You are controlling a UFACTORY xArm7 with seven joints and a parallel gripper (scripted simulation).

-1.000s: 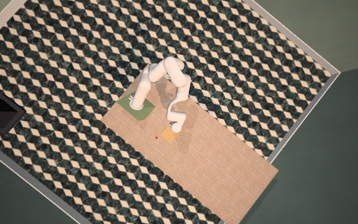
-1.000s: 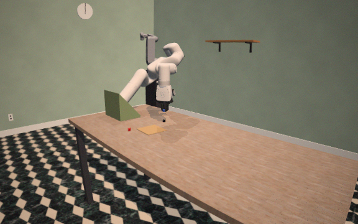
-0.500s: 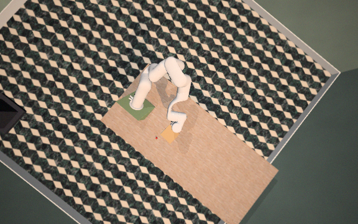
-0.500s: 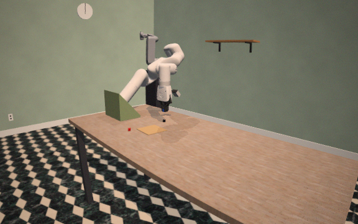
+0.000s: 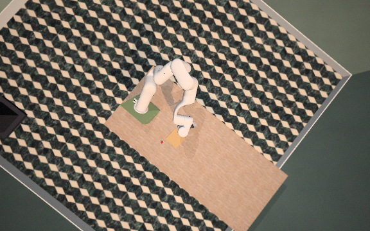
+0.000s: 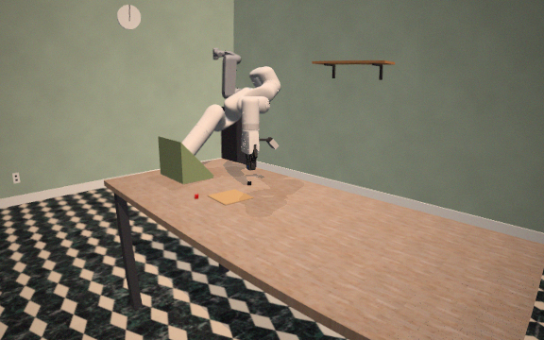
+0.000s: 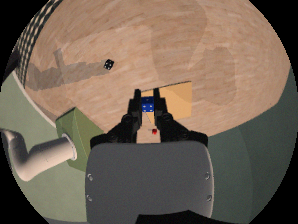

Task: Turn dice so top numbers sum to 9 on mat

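Now: the black die 70 mm behind my hand, 50 mm to the left of it and 110 mm below it. Round my hand: blue die (10 mm to the right, 10 mm below); tan mat (10 mm ahead, 130 mm to the right, 110 mm below); red die (70 mm behind, 240 mm to the right, 110 mm below).
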